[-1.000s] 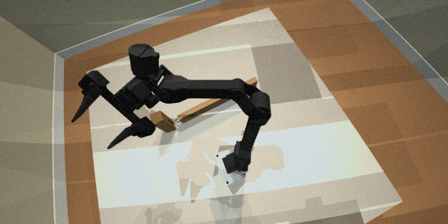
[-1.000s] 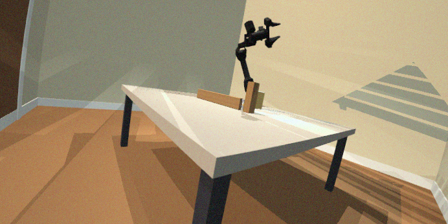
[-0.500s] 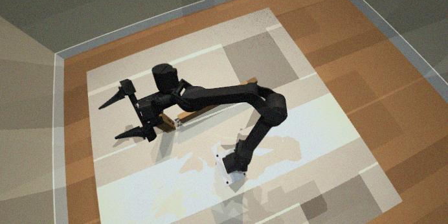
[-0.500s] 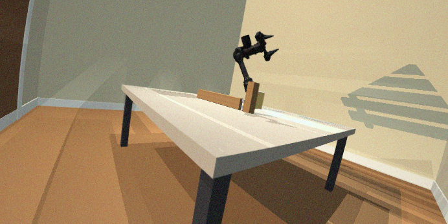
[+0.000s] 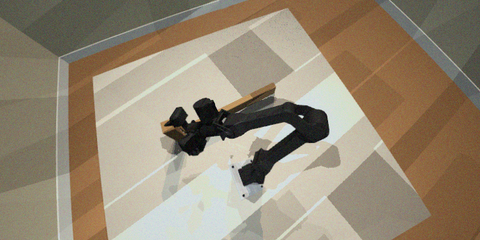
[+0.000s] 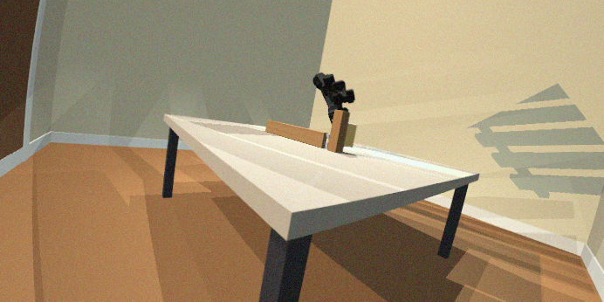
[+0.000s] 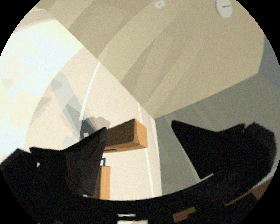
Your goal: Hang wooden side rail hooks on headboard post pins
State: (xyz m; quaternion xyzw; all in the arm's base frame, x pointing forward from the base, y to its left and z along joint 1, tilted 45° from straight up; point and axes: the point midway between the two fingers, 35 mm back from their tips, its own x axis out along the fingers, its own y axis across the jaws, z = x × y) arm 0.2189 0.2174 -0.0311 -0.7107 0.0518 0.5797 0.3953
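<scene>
Right now my gripper tip is 5 cm short of the headboard post, 2 cm to the right of it and 12 cm above it.
</scene>
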